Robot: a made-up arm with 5 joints. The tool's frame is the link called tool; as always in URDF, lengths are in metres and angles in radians. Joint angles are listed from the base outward.
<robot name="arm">
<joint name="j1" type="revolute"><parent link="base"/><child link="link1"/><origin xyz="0.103 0 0.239" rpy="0 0 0"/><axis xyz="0 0 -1"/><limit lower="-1.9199" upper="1.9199"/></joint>
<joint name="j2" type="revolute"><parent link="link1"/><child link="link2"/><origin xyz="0.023 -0.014 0.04" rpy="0 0 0"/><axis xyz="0 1 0"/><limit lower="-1.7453" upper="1.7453"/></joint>
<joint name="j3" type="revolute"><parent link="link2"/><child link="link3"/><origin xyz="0.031 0 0.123" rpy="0 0 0"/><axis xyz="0 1 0"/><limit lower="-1.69" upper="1.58"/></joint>
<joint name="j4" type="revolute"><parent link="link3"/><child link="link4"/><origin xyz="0.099 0 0.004" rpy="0 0 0"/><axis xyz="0 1 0"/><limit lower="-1.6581" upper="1.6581"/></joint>
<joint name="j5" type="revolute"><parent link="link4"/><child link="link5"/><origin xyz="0.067 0.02 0" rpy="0 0 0"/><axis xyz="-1 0 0"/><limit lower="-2.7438" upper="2.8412"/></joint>
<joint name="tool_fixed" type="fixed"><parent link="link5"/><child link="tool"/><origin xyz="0 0 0" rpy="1.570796 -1.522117 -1.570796"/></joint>
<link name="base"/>
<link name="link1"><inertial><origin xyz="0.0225 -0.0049 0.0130"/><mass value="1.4"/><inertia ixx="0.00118" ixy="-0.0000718" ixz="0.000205" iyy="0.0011" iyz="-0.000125" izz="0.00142"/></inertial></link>
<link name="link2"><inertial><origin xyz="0.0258 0.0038 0.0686"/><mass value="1.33"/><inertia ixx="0.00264" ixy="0" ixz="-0.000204" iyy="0.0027" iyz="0" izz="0.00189"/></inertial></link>
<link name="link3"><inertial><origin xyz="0.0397 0.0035 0.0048"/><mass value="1.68"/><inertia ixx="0.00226" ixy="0" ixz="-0.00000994" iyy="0.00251" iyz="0" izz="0.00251"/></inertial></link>
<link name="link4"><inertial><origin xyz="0.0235 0.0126 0.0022"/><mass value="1.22"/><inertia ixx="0.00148" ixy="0.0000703" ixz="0" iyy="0.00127" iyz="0" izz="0.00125"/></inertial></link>
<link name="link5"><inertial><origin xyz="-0.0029 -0.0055 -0.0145"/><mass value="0.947"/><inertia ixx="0.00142" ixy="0" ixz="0" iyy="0.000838" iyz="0" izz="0.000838"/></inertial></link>
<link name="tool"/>
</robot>
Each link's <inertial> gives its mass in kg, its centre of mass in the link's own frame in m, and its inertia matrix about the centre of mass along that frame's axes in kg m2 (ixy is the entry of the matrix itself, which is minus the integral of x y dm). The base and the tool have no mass. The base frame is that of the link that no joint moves.
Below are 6 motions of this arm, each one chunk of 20 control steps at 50 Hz.
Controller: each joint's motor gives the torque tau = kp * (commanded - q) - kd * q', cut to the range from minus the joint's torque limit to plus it. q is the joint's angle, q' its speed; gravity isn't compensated. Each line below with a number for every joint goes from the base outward.
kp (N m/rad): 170 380 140 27 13
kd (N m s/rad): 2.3 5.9 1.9 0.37 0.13
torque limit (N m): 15 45 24 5.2 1.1
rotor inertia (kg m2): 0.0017 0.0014 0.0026 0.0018 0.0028
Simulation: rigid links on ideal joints. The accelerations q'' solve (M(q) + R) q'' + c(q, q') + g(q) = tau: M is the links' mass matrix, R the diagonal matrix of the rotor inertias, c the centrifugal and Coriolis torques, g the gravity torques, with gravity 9.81 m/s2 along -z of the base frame. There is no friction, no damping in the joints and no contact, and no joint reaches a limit. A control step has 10 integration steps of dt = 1/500 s. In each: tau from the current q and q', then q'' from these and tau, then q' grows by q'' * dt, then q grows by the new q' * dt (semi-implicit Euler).
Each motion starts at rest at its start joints. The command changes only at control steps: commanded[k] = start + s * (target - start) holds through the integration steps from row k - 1 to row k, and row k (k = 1, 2, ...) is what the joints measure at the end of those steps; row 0 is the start. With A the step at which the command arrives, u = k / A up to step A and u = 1 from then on. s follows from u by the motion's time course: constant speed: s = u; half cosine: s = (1 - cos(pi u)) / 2; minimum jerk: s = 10 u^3 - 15 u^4 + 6 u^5; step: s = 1 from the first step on.
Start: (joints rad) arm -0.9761 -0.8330 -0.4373 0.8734 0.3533
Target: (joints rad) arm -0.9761 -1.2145 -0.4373 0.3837 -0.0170
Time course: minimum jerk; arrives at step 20
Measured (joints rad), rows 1 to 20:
1: -0.9761 -0.8367 -0.4315 0.8860 0.3516
2: -0.9760 -0.8399 -0.4265 0.9037 0.3451
3: -0.9761 -0.8437 -0.4217 0.9054 0.3352
4: -0.9764 -0.8514 -0.4184 0.8924 0.3232
5: -0.9765 -0.8658 -0.4173 0.8703 0.3079
6: -0.9764 -0.8873 -0.4183 0.8410 0.2873
7: -0.9763 -0.9150 -0.4210 0.8043 0.2609
8: -0.9762 -0.9474 -0.4244 0.7611 0.2301
9: -0.9761 -0.9829 -0.4279 0.7133 0.1969
10: -0.9760 -1.0202 -0.4312 0.6635 0.1627
11: -0.9760 -1.0578 -0.4344 0.6136 0.1286
12: -0.9759 -1.0943 -0.4374 0.5653 0.0956
13: -0.9759 -1.1286 -0.4403 0.5199 0.0652
14: -0.9759 -1.1592 -0.4431 0.4791 0.0386
15: -0.9759 -1.1851 -0.4456 0.4445 0.0169
16: -0.9758 -1.2056 -0.4476 0.4173 0.0005
17: -0.9758 -1.2200 -0.4487 0.3982 -0.0105
18: -0.9759 -1.2286 -0.4487 0.3875 -0.0165
19: -0.9759 -1.2319 -0.4474 0.3842 -0.0185
20: -0.9759 -1.2314 -0.4447 0.3867 -0.0180

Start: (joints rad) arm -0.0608 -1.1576 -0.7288 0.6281 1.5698
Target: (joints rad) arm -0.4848 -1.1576 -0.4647 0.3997 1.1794
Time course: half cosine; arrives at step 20
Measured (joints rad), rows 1 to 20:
1: -0.0623 -1.1635 -0.7265 0.6375 1.5670
2: -0.0676 -1.1698 -0.7268 0.6386 1.5588
3: -0.0787 -1.1738 -0.7249 0.6233 1.5483
4: -0.0955 -1.1760 -0.7185 0.6049 1.5360
5: -0.1172 -1.1767 -0.7068 0.5904 1.5186
6: -0.1427 -1.1760 -0.6901 0.5793 1.4941
7: -0.1715 -1.1742 -0.6700 0.5690 1.4642
8: -0.2028 -1.1721 -0.6479 0.5577 1.4318
9: -0.2355 -1.1704 -0.6252 0.5445 1.3995
10: -0.2690 -1.1694 -0.6031 0.5289 1.3681
11: -0.3023 -1.1691 -0.5819 0.5114 1.3375
12: -0.3349 -1.1694 -0.5619 0.4931 1.3078
13: -0.3660 -1.1697 -0.5428 0.4753 1.2794
14: -0.3949 -1.1699 -0.5249 0.4591 1.2530
15: -0.4208 -1.1698 -0.5083 0.4454 1.2291
16: -0.4431 -1.1693 -0.4935 0.4345 1.2085
17: -0.4611 -1.1687 -0.4810 0.4262 1.1917
18: -0.4745 -1.1681 -0.4713 0.4204 1.1793
19: -0.4830 -1.1677 -0.4651 0.4168 1.1717
20: -0.4863 -1.1675 -0.4624 0.4154 1.1693

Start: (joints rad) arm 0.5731 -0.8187 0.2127 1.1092 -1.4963
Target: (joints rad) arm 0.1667 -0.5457 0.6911 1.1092 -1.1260
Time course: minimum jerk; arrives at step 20
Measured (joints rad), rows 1 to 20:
1: 0.5729 -0.8204 0.2228 1.1154 -1.4950
2: 0.5705 -0.8184 0.2345 1.1333 -1.4883
3: 0.5639 -0.8136 0.2461 1.1426 -1.4773
4: 0.5521 -0.8061 0.2588 1.1399 -1.4652
5: 0.5347 -0.7953 0.2761 1.1317 -1.4522
6: 0.5116 -0.7802 0.3009 1.1246 -1.4347
7: 0.4833 -0.7607 0.3344 1.1215 -1.4097
8: 0.4504 -0.7375 0.3752 1.1218 -1.3777
9: 0.4143 -0.7118 0.4206 1.1234 -1.3416
10: 0.3763 -0.6852 0.4675 1.1245 -1.3049
11: 0.3380 -0.6589 0.5136 1.1245 -1.2697
12: 0.3009 -0.6337 0.5574 1.1235 -1.2367
13: 0.2665 -0.6104 0.5977 1.1226 -1.2062
14: 0.2362 -0.5899 0.6334 1.1221 -1.1791
15: 0.2108 -0.5727 0.6633 1.1223 -1.1563
16: 0.1912 -0.5594 0.6864 1.1227 -1.1389
17: 0.1776 -0.5501 0.7023 1.1227 -1.1273
18: 0.1696 -0.5445 0.7113 1.1220 -1.1215
19: 0.1663 -0.5420 0.7146 1.1206 -1.1202
20: 0.1660 -0.5416 0.7140 1.1185 -1.1218

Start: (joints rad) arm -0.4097 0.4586 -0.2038 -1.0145 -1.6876
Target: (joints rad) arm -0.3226 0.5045 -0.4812 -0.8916 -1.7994
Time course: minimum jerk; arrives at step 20
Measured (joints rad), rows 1 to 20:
1: -0.4097 0.4639 -0.1977 -1.0177 -1.6882
2: -0.4096 0.4725 -0.1883 -1.0042 -1.6870
3: -0.4091 0.4806 -0.1827 -0.9813 -1.6818
4: -0.4076 0.4867 -0.1844 -0.9637 -1.6773
5: -0.4046 0.4900 -0.1949 -0.9553 -1.6793
6: -0.4000 0.4910 -0.2133 -0.9536 -1.6891
7: -0.3937 0.4909 -0.2374 -0.9542 -1.7033
8: -0.3860 0.4913 -0.2641 -0.9533 -1.7176
9: -0.3774 0.4931 -0.2913 -0.9483 -1.7297
10: -0.3682 0.4967 -0.3176 -0.9385 -1.7396
11: -0.3590 0.5015 -0.3425 -0.9255 -1.7483
12: -0.3502 0.5068 -0.3658 -0.9114 -1.7568
13: -0.3421 0.5118 -0.3875 -0.8985 -1.7651
14: -0.3350 0.5158 -0.4072 -0.8882 -1.7730
15: -0.3292 0.5187 -0.4246 -0.8811 -1.7800
16: -0.3247 0.5204 -0.4388 -0.8769 -1.7859
17: -0.3217 0.5214 -0.4493 -0.8749 -1.7902
18: -0.3202 0.5218 -0.4558 -0.8740 -1.7927
19: -0.3199 0.5222 -0.4586 -0.8734 -1.7936
20: -0.3206 0.5226 -0.4589 -0.8726 -1.7932

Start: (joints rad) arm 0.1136 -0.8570 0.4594 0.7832 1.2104
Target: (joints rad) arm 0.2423 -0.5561 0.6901 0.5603 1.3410
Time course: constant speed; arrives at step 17
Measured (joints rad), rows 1 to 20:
1: 0.1197 -0.8493 0.4743 0.7751 1.2138
2: 0.1280 -0.8298 0.4980 0.7743 1.2193
3: 0.1352 -0.8073 0.5226 0.7753 1.2241
4: 0.1424 -0.7870 0.5424 0.7717 1.2283
5: 0.1500 -0.7692 0.5563 0.7598 1.2342
6: 0.1578 -0.7523 0.5666 0.7410 1.2436
7: 0.1654 -0.7353 0.5765 0.7206 1.2552
8: 0.1730 -0.7178 0.5881 0.7030 1.2662
9: 0.1805 -0.6998 0.6017 0.6894 1.2745
10: 0.1880 -0.6815 0.6166 0.6785 1.2804
11: 0.1956 -0.6632 0.6316 0.6679 1.2859
12: 0.2033 -0.6451 0.6460 0.6561 1.2926
13: 0.2108 -0.6272 0.6596 0.6427 1.3007
14: 0.2184 -0.6094 0.6726 0.6283 1.3096
15: 0.2260 -0.5916 0.6855 0.6138 1.3183
16: 0.2335 -0.5737 0.6986 0.5997 1.3263
17: 0.2411 -0.5558 0.7121 0.5863 1.3339
18: 0.2437 -0.5484 0.7203 0.5891 1.3360
19: 0.2429 -0.5489 0.7215 0.5959 1.3317
20: 0.2422 -0.5505 0.7188 0.5939 1.3279

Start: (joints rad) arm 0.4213 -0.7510 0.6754 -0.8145 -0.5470
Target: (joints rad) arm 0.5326 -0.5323 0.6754 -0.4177 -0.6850
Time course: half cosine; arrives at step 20
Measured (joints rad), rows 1 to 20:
1: 0.4217 -0.7518 0.6858 -0.8117 -0.5476
2: 0.4236 -0.7476 0.6953 -0.7933 -0.5496
3: 0.4267 -0.7392 0.7003 -0.7699 -0.5529
4: 0.4310 -0.7294 0.7023 -0.7489 -0.5579
5: 0.4365 -0.7188 0.7017 -0.7302 -0.5650
6: 0.4430 -0.7068 0.6997 -0.7110 -0.5738
7: 0.4504 -0.6932 0.6978 -0.6884 -0.5836
8: 0.4583 -0.6777 0.6971 -0.6610 -0.5938
9: 0.4668 -0.6606 0.6978 -0.6290 -0.6041
10: 0.4755 -0.6427 0.6993 -0.5943 -0.6144
11: 0.4842 -0.6246 0.7010 -0.5593 -0.6246
12: 0.4928 -0.6070 0.7024 -0.5258 -0.6348
13: 0.5011 -0.5904 0.7031 -0.4950 -0.6446
14: 0.5087 -0.5752 0.7033 -0.4675 -0.6537
15: 0.5155 -0.5615 0.7033 -0.4432 -0.6619
16: 0.5214 -0.5497 0.7034 -0.4222 -0.6689
17: 0.5262 -0.5400 0.7036 -0.4049 -0.6744
18: 0.5298 -0.5326 0.7039 -0.3915 -0.6783
19: 0.5321 -0.5278 0.7042 -0.3828 -0.6807
20: 0.5330 -0.5256 0.7044 -0.3790 -0.6814

